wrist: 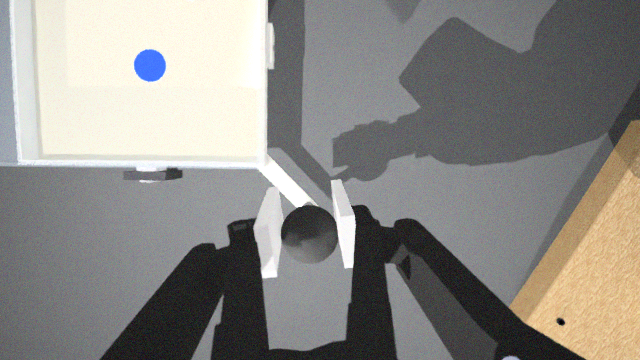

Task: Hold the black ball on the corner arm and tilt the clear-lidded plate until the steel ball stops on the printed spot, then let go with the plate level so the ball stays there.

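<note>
The plate [150, 125] with its pale floor and whitish walls fills the upper left of the wrist view, partly cut off by the top edge. The blue printed spot [150, 65] shows on its floor. The steel ball is not clearly visible; a tiny bright sliver shows at the top edge above the spot. The white corner arm [286, 181] runs from the plate's near right corner to the black ball [309, 234]. My gripper [306, 202] is shut on the black ball, one white pad on each side. The plate's exact tilt is hard to tell.
A dark block [152, 175] sits on the outside of the plate's near wall, and a white tab [270, 46] on its right wall. A wooden board [590, 250] with a small hole lies at the lower right. Shadows of the arm and plate fall on the grey surface [350, 300].
</note>
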